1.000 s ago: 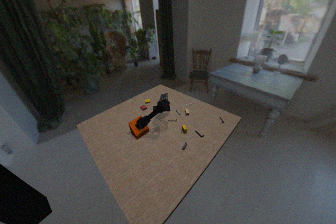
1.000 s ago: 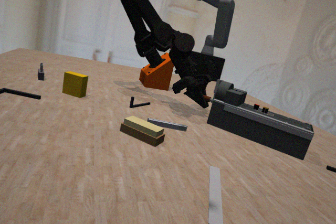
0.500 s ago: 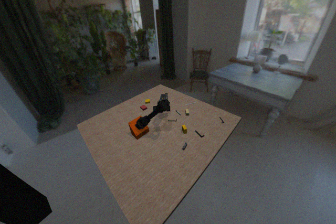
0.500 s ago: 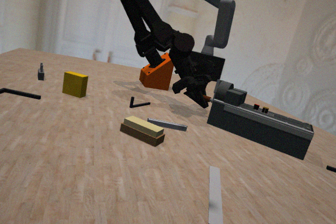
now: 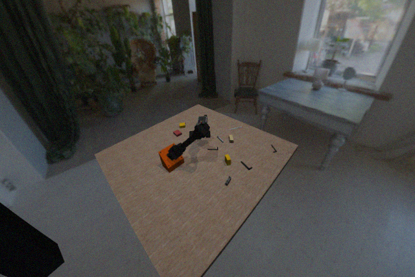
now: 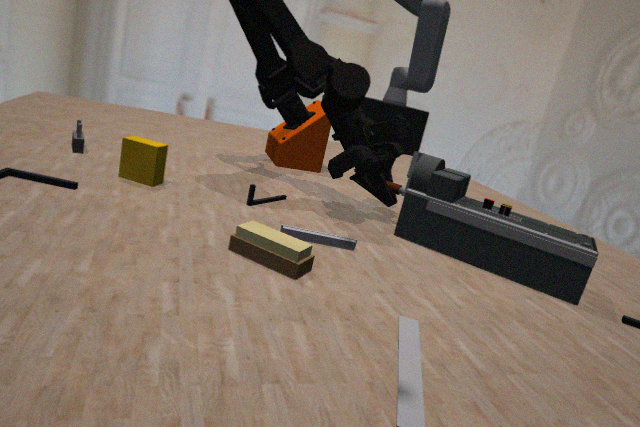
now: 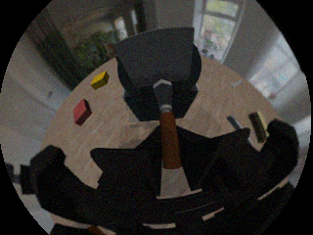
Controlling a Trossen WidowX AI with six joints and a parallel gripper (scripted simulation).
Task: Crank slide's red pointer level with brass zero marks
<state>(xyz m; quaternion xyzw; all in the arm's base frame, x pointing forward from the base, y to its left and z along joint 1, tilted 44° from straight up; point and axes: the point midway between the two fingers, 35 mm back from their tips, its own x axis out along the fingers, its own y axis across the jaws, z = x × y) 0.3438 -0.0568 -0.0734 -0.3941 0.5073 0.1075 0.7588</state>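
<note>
My gripper tip is now 3 cm below the brown crank handle, 2 cm past it and 1 cm to the left of it. Round my gripper tip: red pointer 11 cm ahead, 8 cm to the left, 5 cm above; then red block 25 cm to the left, 7 cm behind, 2 cm below; then grey bar 17 cm to the right, 8 cm ahead, 3 cm below.
</note>
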